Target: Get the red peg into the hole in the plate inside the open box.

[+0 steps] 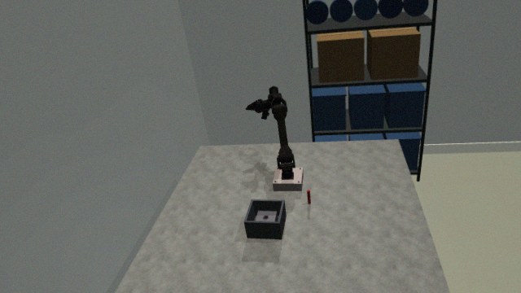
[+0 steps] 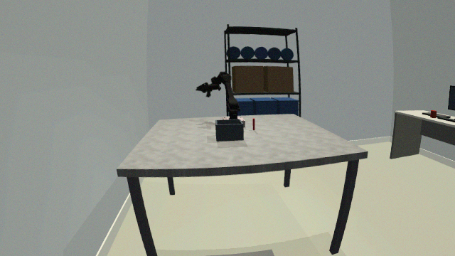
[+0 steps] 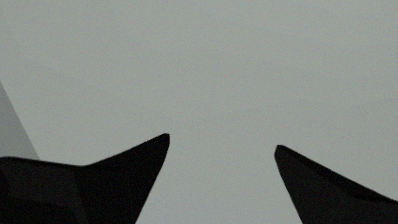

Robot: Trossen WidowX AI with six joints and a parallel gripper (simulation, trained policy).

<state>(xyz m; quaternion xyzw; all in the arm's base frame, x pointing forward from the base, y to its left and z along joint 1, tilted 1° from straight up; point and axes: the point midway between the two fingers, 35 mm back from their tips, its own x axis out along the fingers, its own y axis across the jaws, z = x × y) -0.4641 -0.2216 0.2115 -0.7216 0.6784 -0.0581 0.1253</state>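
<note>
Now: gripper tip 64 cm short of the red peg, 36 cm to the right of it and 23 cm above it. The rest, counted from my gripper tip: dark box (80 cm ahead, 16 cm to the left, 24 cm below); then grey plate (80 cm ahead, 16 cm to the left, 22 cm below).
</note>
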